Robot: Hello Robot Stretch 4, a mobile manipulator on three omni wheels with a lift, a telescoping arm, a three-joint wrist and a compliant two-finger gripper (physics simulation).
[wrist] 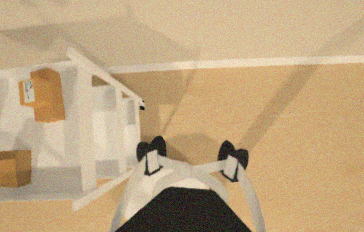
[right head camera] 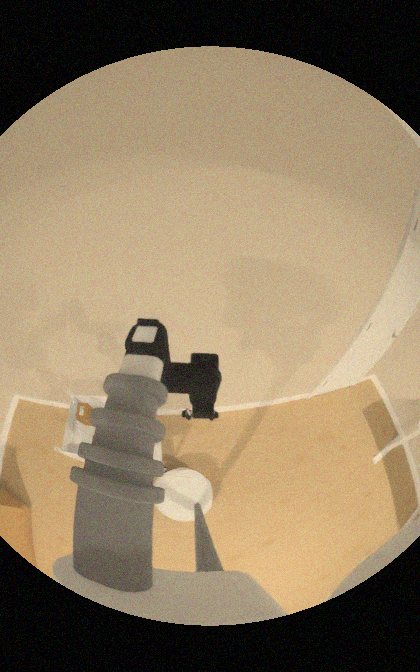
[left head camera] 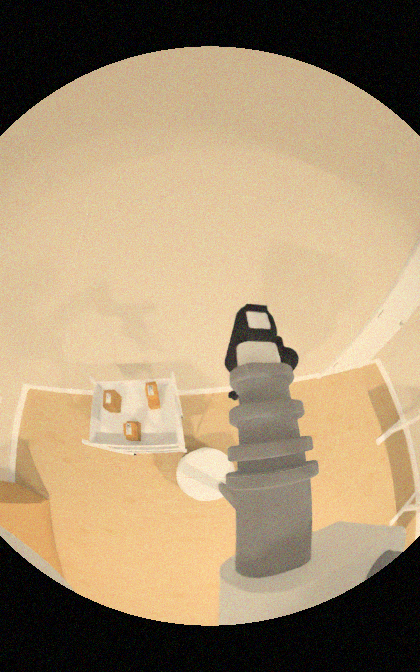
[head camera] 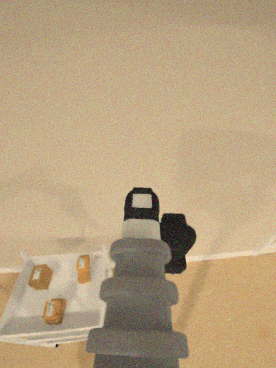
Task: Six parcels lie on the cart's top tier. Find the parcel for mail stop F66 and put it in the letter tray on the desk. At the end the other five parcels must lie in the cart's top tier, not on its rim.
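Places are measured from the robot's base along level axes (x ahead, y left, z up), in metres.
Pixels of known places: gripper, fingertip midpoint: (wrist: 192,151).
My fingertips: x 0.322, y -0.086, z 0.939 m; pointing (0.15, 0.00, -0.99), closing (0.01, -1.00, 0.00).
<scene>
Behind a point stands the place of what it marks.
The white cart (head camera: 47,336) {x 0.135, y 0.497, z 0.369 m} (left head camera: 135,446) (wrist: 86,130) {x 0.330, y 0.176, z 0.671 m} stands at the left, partly behind the arm in the right head view. Three orange-brown parcels show in its top tier: one at back left (head camera: 40,276) {x 0.331, y 0.479, z 0.734 m} (left head camera: 112,401) (right head camera: 84,413), one at back right (head camera: 83,269) {x 0.383, y 0.281, z 0.722 m} (left head camera: 152,395) (wrist: 49,95) {x 0.407, y 0.269, z 0.698 m} with a label on a stepped side, and one nearer the front (head camera: 54,311) (left head camera: 132,431) (wrist: 16,168). The labels are unreadable. My gripper (wrist: 192,151) {x 0.322, y -0.086, z 0.939 m} is open and empty, pointing down beside the cart's right side. The letter tray does not show.
A round white disc (left head camera: 205,475) (right head camera: 185,495) lies low beside the arm. A wooden furniture piece (left head camera: 25,520) (right head camera: 15,532) is at the lower left. The wall runs behind the cart. A thin white bar (left head camera: 397,431) (right head camera: 395,447) juts in at the right.
</scene>
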